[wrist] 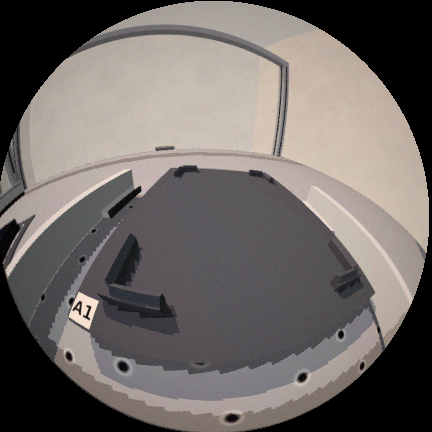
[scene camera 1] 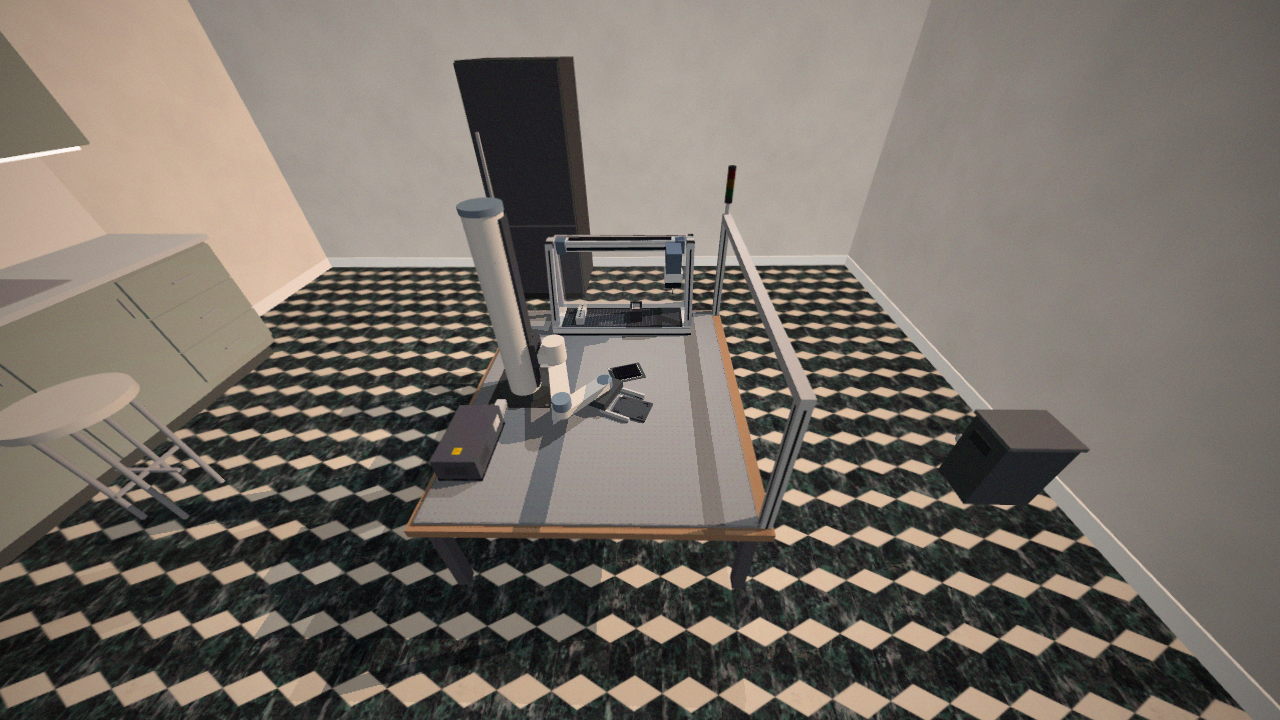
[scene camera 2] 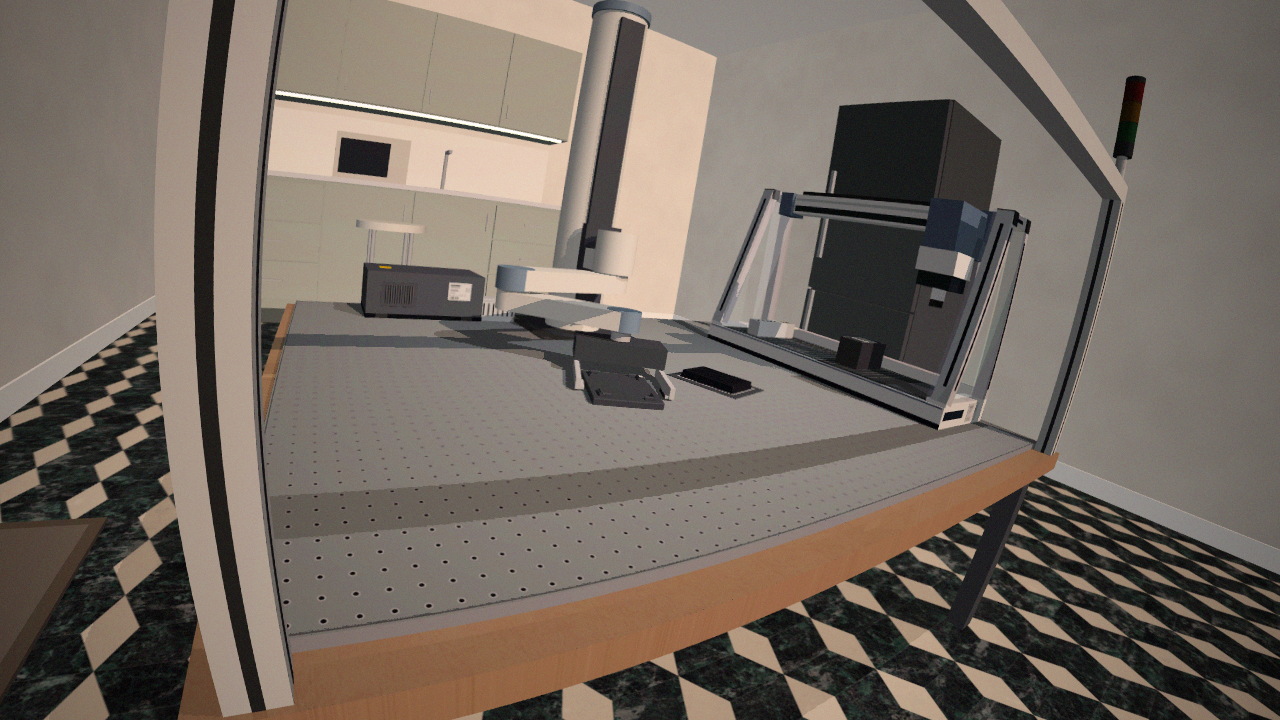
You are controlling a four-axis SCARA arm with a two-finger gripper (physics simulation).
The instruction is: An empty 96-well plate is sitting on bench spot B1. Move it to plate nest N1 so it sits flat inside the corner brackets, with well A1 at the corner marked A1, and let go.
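Seen in the pictures: gripper, fingertip midpoint: point(wrist: 222, 182) point(scene camera 1: 637, 407) point(scene camera 2: 625, 388); arm's base at its link origin: point(scene camera 1: 526, 388) point(scene camera 2: 570, 332).
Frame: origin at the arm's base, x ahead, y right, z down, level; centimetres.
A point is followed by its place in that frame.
The black 96-well plate point(scene camera 1: 627, 370) @[x 49.9, y -10.8, z -2.7 cm] point(scene camera 2: 716, 379) @[x 51.7, y -8.4, z -2.8 cm] lies flat on its outlined bench spot; part of it shows at the left edge of the wrist view point(wrist: 7, 237). The dark plate nest point(scene camera 1: 634, 410) @[x 54.4, y 17.6, z -2.5 cm] point(scene camera 2: 623, 392) @[x 56.8, y 17.2, z -2.5 cm] point(wrist: 225, 260) @[x 48.9, y 13.1, z -2.5 cm] is beside it, with corner brackets and no plate inside. A white A1 label point(wrist: 83, 310) marks its near left corner in the wrist view. My gripper point(scene camera 1: 635, 407) @[x 55.6, y 16.0, z -2.7 cm] point(scene camera 2: 622, 383) @[x 55.6, y 16.0, z -2.7 cm] point(wrist: 222, 182) @[x 55.6, y 16.0, z -2.7 cm] is open and empty, low over the nest, its two pale fingers along opposite sides. The plate is outside the fingers. Finger contact with the nest cannot be told.
A gantry machine point(scene camera 1: 623, 242) @[x 47.0, y -62.2, z -50.1 cm] point(scene camera 2: 863, 210) @[x 41.2, y -62.3, z -47.8 cm] stands at the back of the bench. The arm's column point(scene camera 1: 501, 304) @[x 1.5, y 7.4, z -52.2 cm] point(scene camera 2: 586, 152) @[x 4.8, y 5.7, z -48.2 cm] rises at the bench's side, near a dark box-shaped device point(scene camera 1: 469, 438) @[x -9.5, y 43.6, z -12.7 cm] point(scene camera 2: 420, 291) @[x -3.5, y 41.6, z -8.3 cm]. A metal rail frame point(scene camera 1: 768, 304) @[x 102.9, y 24.7, z -62.0 cm] point(scene camera 2: 1029, 89) @[x 102.9, y -6.5, z -58.0 cm] runs along the opposite side.
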